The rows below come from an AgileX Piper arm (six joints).
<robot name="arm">
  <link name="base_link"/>
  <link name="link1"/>
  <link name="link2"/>
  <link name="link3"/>
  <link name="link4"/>
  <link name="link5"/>
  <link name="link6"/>
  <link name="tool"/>
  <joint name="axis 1" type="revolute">
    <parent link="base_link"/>
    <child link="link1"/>
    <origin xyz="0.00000 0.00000 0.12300"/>
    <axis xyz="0 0 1"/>
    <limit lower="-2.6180" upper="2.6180"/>
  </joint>
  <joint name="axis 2" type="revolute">
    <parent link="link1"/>
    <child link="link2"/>
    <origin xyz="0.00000 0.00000 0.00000" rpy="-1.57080 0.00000 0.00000"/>
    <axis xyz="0 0 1"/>
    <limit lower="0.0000" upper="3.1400"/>
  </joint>
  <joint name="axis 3" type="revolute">
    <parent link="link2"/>
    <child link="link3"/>
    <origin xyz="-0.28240 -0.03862 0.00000"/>
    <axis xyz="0 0 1"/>
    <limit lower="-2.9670" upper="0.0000"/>
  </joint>
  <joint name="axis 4" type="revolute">
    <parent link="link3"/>
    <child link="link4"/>
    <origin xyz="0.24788 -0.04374 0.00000" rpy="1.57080 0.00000 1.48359"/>
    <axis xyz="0 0 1"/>
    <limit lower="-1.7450" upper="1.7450"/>
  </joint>
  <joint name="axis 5" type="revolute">
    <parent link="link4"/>
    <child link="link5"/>
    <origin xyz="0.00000 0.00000 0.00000" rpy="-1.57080 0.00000 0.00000"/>
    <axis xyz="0 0 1"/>
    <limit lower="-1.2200" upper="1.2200"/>
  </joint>
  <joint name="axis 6" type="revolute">
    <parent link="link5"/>
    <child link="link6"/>
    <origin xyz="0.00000 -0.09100 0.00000" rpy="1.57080 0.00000 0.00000"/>
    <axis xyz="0 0 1"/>
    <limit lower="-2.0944" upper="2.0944"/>
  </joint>
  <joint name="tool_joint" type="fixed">
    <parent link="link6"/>
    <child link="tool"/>
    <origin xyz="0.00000 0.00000 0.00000"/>
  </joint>
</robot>
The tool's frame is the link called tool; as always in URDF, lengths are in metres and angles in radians.
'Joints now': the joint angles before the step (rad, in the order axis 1, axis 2, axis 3, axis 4, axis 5, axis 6). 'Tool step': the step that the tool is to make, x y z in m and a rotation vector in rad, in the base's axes. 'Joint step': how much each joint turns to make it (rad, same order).
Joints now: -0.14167 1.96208 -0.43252 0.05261 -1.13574 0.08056
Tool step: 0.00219 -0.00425 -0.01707 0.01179 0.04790 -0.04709
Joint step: -0.00002 0.06903 -0.01993 0.04732 0.00000 0.00000
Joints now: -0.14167 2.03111 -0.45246 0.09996 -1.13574 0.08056
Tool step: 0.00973 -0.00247 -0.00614 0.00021 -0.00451 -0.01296
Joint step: 0.00001 0.04015 -0.04264 0.01299 -0.00196 0.00001
